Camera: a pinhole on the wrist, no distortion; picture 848 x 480 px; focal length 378.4 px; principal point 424.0 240.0 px. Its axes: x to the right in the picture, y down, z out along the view. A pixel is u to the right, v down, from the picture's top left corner.
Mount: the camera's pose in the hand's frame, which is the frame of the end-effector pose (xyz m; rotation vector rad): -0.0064 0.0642 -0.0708 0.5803 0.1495 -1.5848
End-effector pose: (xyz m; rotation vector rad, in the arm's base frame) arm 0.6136 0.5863 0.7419 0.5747 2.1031 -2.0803
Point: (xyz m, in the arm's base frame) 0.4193 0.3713 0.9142
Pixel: 549 439
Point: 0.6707 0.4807 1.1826
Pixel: 760 118
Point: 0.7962 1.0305 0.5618
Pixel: behind the camera
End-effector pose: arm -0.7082 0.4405 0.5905 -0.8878 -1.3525 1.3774
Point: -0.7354 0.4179 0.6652
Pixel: 600 349
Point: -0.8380 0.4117 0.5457
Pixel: 235 365
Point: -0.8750 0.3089 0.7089
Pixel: 453 274
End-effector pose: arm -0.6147 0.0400 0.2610 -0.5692 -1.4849 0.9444
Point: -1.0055 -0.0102 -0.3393
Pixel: outside the picture
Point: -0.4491 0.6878 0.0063
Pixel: behind the camera
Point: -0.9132 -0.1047 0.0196
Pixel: 123 113
